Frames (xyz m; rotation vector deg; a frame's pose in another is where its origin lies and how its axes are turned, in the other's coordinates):
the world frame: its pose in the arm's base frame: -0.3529 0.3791 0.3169 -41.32 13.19 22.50
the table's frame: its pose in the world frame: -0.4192 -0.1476 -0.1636 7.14 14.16 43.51
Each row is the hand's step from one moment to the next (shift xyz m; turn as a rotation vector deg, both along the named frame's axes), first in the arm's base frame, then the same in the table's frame.
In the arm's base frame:
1: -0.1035 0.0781 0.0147 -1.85 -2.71 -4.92
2: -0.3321 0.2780 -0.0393 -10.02 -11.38 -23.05
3: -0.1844 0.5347 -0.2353 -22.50 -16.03 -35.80
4: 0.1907 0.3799 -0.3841 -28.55 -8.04 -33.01
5: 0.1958 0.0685 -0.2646 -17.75 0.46 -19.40
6: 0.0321 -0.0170 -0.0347 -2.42 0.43 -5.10
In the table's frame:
1: -0.0025 0.1265 0.0319 1.75 0.72 -5.60
2: 0.0739 0.4232 0.0676 8.49 5.16 -25.74
3: 0.4127 0.4180 0.1738 11.84 14.93 -41.01
4: 0.5655 0.0226 0.0893 12.05 23.75 -35.50
5: 0.3057 -0.1286 -0.0554 9.58 17.15 -17.48
6: 0.0281 -0.0343 -0.0237 3.41 2.65 -3.66

